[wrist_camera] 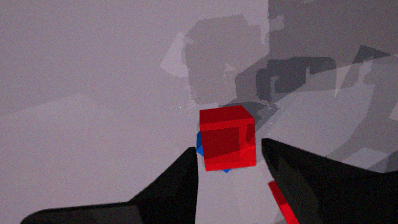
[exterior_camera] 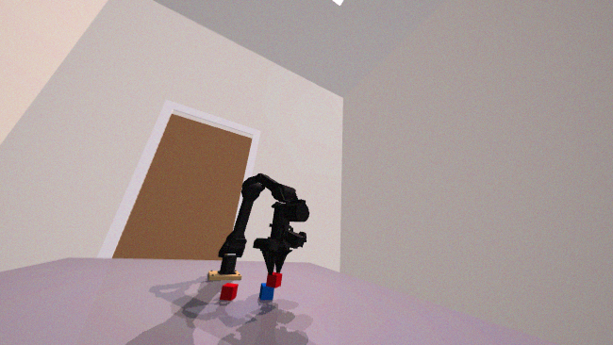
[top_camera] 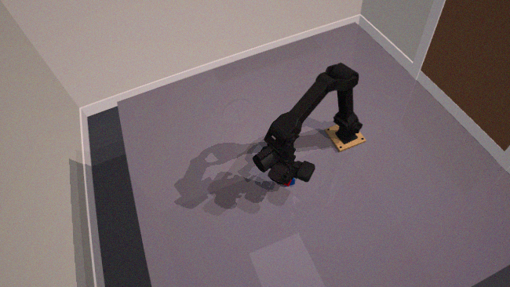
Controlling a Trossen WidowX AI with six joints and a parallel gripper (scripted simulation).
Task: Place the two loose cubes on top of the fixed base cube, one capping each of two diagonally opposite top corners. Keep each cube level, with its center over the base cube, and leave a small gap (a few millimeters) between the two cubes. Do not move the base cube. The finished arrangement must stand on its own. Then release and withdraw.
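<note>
Right now my gripper tip is 5 cm above the blue base cube, 1 cm to the left of it and 1 cm past it.
</note>
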